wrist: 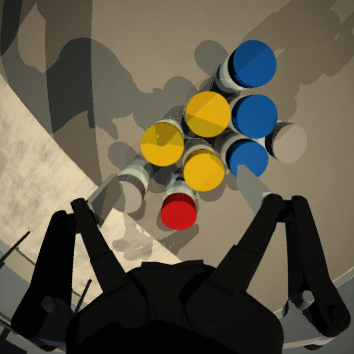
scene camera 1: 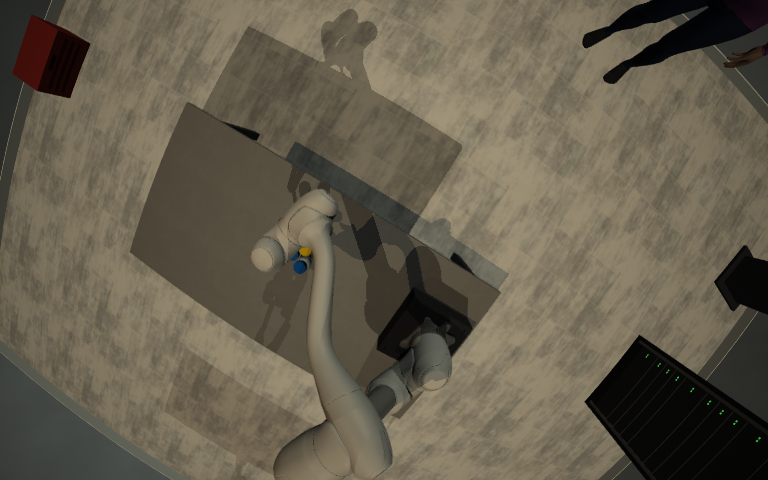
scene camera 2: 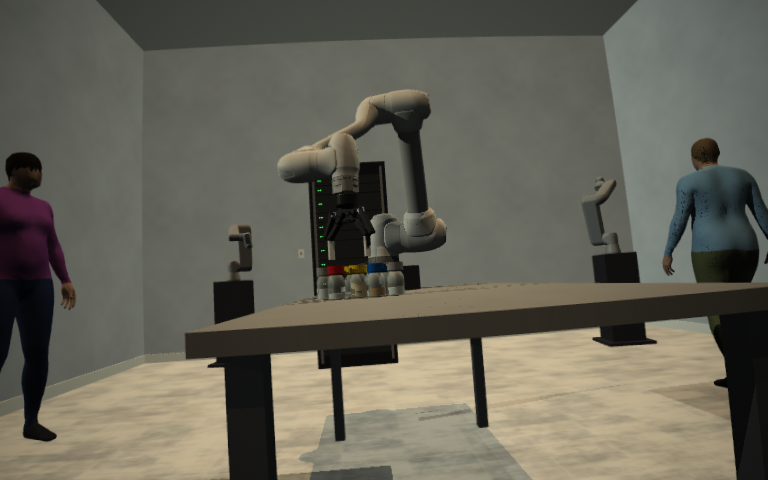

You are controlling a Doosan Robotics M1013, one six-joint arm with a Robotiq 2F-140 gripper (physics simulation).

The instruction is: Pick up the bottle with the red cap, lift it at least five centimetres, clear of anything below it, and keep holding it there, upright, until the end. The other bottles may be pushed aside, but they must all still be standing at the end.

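Seen in the pictures: gripper, fingertip midpoint: [wrist: 176,179] [scene camera 2: 349,258]; arm's base, link origin: [scene camera 1: 427,341].
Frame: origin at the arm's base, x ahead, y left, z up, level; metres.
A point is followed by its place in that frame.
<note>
The bottle with the red cap [scene camera 2: 335,270] {x 0.786, y -0.066, z -0.017 m} [wrist: 178,212] {x 0.754, y -0.068, z -0.002 m} stands upright on the table at the edge of a cluster; it does not show in scene camera 1. My gripper [scene camera 2: 350,253] {x 0.696, y -0.037, z 0.024 m} [wrist: 176,179] {x 0.696, y -0.037, z 0.024 m} is open and empty, pointing down, with its fingertips a little above cap height. In the wrist view the red cap lies between the two fingers, nearer the palm than the fingertips. The left finger is beside a grey-capped bottle [wrist: 131,196] {x 0.698, y -0.113, z -0.002 m}; the right fingertip overlaps the edge of a blue cap [wrist: 248,157] {x 0.725, y 0.054, z -0.002 m}. The arm hides the gripper in scene camera 1.
Three yellow-capped bottles [wrist: 204,171] {x 0.714, y -0.006, z -0.002 m} [wrist: 162,144] {x 0.657, y -0.035, z -0.002 m} [wrist: 207,113] {x 0.650, y 0.030, z -0.002 m} stand close beyond the red one. Two more blue-capped bottles [wrist: 255,116] {x 0.680, y 0.081, z -0.002 m} [wrist: 254,63] {x 0.624, y 0.106, z -0.002 m} and another grey-capped bottle [wrist: 290,143] {x 0.735, y 0.115, z -0.002 m} stand farther right. The table [scene camera 1: 186,198] {x 1.279, y 0.284, z -0.107 m} [scene camera 2: 396,325] {x 1.525, y 0.178, z -0.116 m} has an edge on the grey-capped bottle's side.
</note>
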